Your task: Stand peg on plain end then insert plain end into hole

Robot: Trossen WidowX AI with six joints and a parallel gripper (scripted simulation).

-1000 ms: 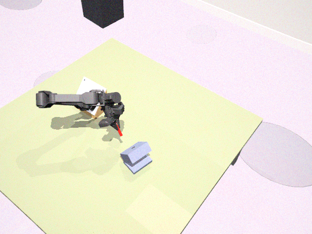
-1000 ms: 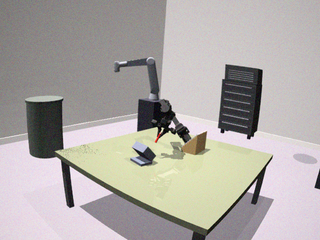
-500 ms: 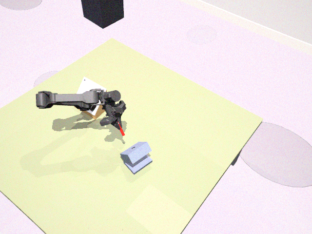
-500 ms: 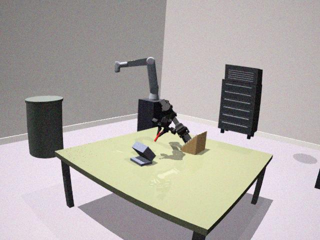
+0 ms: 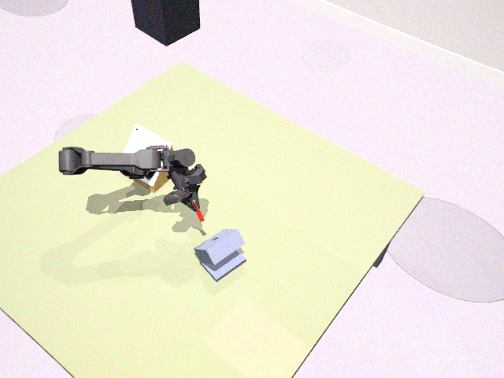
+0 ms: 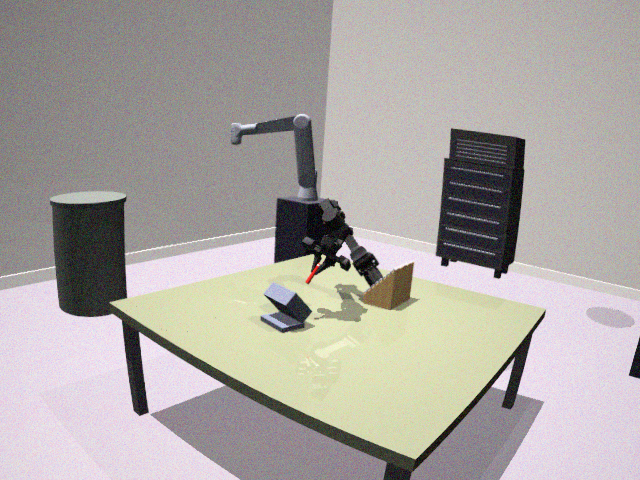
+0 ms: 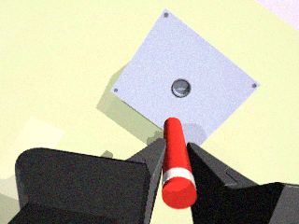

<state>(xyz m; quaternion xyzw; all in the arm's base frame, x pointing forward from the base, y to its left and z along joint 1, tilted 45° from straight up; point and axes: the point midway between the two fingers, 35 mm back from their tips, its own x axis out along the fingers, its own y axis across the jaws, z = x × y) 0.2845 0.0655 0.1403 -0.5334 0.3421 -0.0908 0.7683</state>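
The blue-grey sloped panel lies 11 cm ahead of my gripper tip, 1 cm to the right of it and 9 cm below it. Round my gripper tip: red peg 1 cm behind, 1 cm above.
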